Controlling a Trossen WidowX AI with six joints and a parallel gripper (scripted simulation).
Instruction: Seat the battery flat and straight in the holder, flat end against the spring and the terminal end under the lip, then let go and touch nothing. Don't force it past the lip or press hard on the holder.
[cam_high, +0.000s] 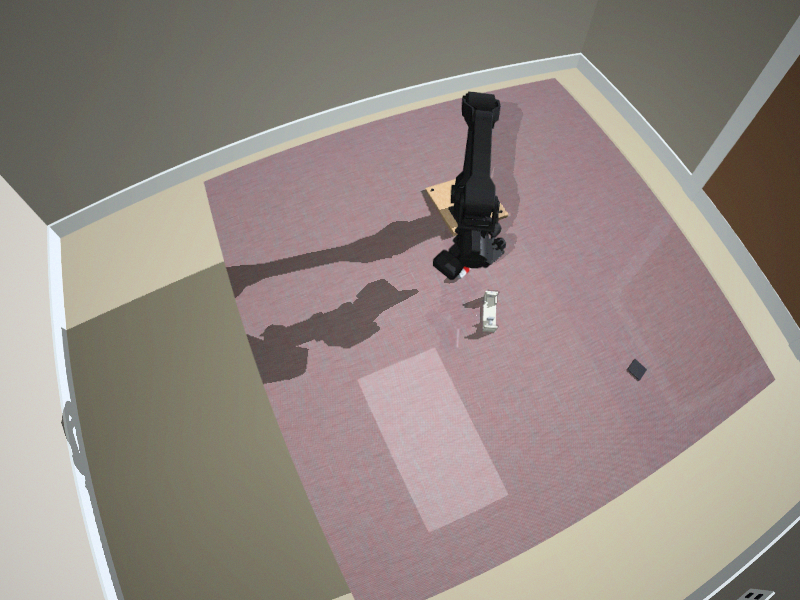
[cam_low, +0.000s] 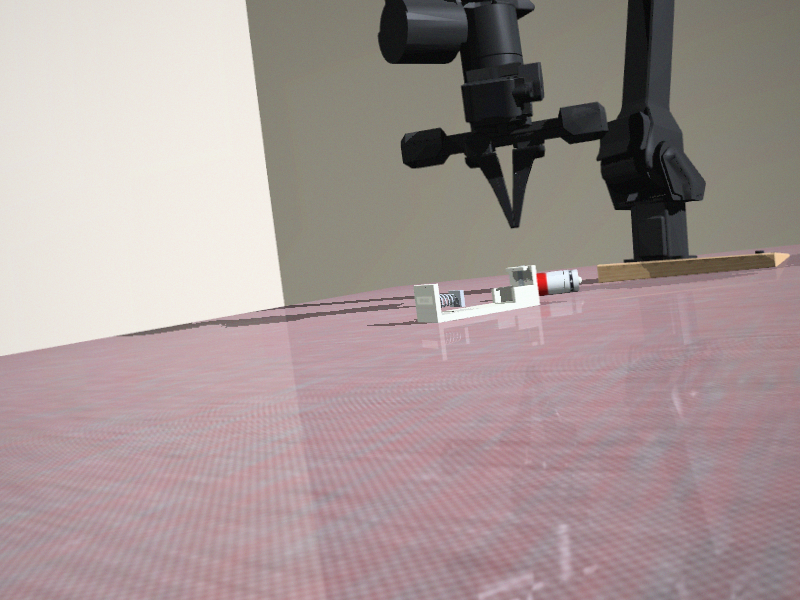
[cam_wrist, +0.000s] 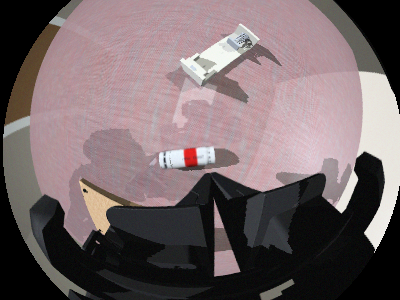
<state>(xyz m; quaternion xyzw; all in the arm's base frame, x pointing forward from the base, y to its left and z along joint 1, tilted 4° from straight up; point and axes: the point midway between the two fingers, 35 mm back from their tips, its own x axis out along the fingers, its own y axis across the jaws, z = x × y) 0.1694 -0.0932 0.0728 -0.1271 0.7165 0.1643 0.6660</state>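
Now: gripper tip 60 mm above the battery, 20 mm to the right of it and 10 mm past it.
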